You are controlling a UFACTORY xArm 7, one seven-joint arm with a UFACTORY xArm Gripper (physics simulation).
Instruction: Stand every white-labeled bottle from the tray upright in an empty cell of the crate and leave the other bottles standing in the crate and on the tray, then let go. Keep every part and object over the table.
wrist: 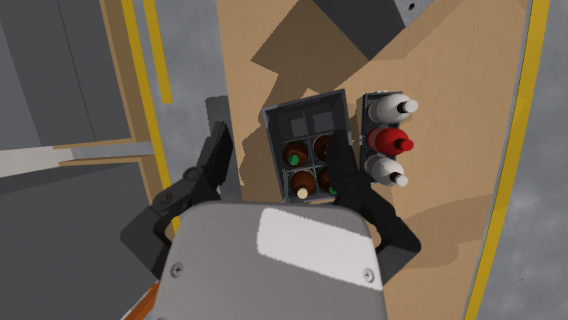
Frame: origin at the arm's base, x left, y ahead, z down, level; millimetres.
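Seen in the pictures: gripper, fingertip midpoint: (280, 136).
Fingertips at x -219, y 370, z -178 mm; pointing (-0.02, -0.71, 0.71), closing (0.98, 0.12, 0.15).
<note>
A point is followed by its place in that frame.
My gripper (280, 136) {x -219, y 370, z -178 mm} is open and empty; its fingers are spread wide, high above the table, the right one overlapping the view of the crate. The dark crate (300, 104) {x -208, y 313, z 117 mm} has two empty cells at its upper end in the view. Brown bottles stand in its other cells: one with a green cap (295, 154) {x -225, y 437, z 94 mm}, one with a cream cap (302, 184) {x -211, y 523, z 104 mm}, and two partly hidden by the right finger. The narrow tray (365, 117) {x -17, y 353, z 210 mm}, right of the crate, holds an upper white bottle (389, 109) {x 6, y 339, z 118 mm}, a red bottle (384, 140) {x 2, y 414, z 124 mm} and a lower white bottle (383, 169) {x 4, y 491, z 122 mm}, all upright.
A large dark block (362, 27) {x -50, y 137, z 154 mm} stands at the top of the view and casts a shadow on the wooden table (465, 125) {x 288, y 392, z 236 mm}. The table's left edge runs close to the crate. Grey floor with yellow lines lies beyond both table sides; dark panels are at the left.
</note>
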